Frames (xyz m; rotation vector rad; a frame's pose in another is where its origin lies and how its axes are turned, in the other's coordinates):
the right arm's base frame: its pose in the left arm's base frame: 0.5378 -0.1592 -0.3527 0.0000 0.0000 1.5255
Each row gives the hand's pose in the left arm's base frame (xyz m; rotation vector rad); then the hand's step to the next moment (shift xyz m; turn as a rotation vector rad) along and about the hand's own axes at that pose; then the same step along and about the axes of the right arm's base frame.
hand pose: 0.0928 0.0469 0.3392 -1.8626 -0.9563 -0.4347
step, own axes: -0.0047 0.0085 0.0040 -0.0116 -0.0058 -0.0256
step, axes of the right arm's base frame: -0.0003 -0.0032 -0.0100 -0.0264 0.0079 0.0081
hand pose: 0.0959 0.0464 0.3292 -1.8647 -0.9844 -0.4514
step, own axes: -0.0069 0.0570 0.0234 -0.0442 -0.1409 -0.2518
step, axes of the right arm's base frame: 0.0060 -0.0381 -0.0485 -0.2108 0.1034 0.1734
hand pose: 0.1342 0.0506 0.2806 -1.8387 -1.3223 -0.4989
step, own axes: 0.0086 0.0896 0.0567 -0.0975 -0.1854 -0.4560
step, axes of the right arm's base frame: 0.0413 -0.0762 -0.0617 -0.3990 0.1289 0.2756
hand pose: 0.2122 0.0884 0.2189 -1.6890 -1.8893 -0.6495
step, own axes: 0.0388 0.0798 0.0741 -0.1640 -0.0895 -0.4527
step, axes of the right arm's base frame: 0.0894 -0.0673 -0.0291 -0.4315 0.0264 0.2302
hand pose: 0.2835 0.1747 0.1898 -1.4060 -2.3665 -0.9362
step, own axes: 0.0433 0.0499 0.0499 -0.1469 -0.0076 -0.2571
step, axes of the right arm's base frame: 0.0796 -0.0227 0.0033 -0.2654 -0.0503 0.1216
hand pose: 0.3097 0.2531 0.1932 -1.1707 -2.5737 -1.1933
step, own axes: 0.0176 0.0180 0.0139 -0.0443 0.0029 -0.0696
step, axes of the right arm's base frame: 0.0276 -0.0016 0.0078 -0.0723 -0.0202 0.0344
